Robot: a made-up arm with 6 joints. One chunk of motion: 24 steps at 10 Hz.
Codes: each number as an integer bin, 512 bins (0 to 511) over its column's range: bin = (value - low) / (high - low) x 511, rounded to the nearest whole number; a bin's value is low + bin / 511 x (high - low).
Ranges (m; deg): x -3.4..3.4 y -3.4..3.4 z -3.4..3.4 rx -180..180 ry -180..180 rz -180..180
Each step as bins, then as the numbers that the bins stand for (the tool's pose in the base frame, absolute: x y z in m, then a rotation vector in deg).
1 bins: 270 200 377 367 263 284
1 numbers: 0.1930 -0.7386 1.6168 78.55 5.28 20.08
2 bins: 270 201 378 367 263 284
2 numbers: 0.1930 -0.7252 1.6301 78.55 5.28 20.08
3 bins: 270 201 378 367 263 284
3 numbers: 0.1930 -0.7252 1.6301 78.55 5.28 20.08
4 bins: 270 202 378 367 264 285
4 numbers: 0.1930 -0.7119 1.6301 78.55 5.99 20.78
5 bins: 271 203 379 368 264 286
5 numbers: 0.2063 -0.6986 1.6434 79.26 5.99 21.49
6 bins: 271 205 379 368 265 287
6 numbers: 0.2063 -0.6720 1.6434 79.26 6.69 22.19
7 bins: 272 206 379 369 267 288
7 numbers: 0.2196 -0.6587 1.6434 79.96 8.10 22.90
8 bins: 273 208 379 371 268 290
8 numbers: 0.2329 -0.6321 1.6434 81.37 8.81 24.31
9 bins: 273 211 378 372 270 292
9 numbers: 0.2329 -0.5922 1.6301 82.07 10.22 25.71
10 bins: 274 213 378 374 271 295
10 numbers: 0.2462 -0.5656 1.6301 83.48 10.92 27.83
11 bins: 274 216 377 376 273 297
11 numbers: 0.2462 -0.5256 1.6168 84.89 12.33 29.24
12 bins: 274 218 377 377 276 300
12 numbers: 0.2462 -0.4990 1.6168 85.60 14.44 31.35
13 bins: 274 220 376 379 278 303
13 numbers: 0.2462 -0.4724 1.6035 87.01 15.85 33.46
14 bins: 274 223 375 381 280 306
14 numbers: 0.2462 -0.4325 1.5902 88.41 17.26 35.58
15 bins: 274 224 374 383 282 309
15 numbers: 0.2462 -0.4192 1.5769 89.82 18.67 37.69
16 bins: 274 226 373 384 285 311
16 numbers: 0.2462 -0.3926 1.5636 90.53 20.78 39.10
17 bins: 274 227 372 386 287 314
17 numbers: 0.2462 -0.3793 1.5503 91.94 22.19 41.21
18 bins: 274 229 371 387 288 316
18 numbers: 0.2462 -0.3526 1.5370 92.64 22.90 42.62
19 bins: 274 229 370 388 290 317
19 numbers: 0.2462 -0.3526 1.5237 93.35 24.31 43.33
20 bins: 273 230 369 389 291 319
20 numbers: 0.2329 -0.3393 1.5104 94.05 25.01 44.74
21 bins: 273 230 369 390 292 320
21 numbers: 0.2329 -0.3393 1.5104 94.76 25.71 45.44
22 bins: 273 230 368 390 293 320
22 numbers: 0.2329 -0.3393 1.4971 94.76 26.42 45.44
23 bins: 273 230 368 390 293 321
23 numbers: 0.2329 -0.3393 1.4971 94.76 26.42 46.14
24 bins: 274 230 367 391 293 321
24 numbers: 0.2462 -0.3393 1.4838 95.46 26.42 46.14
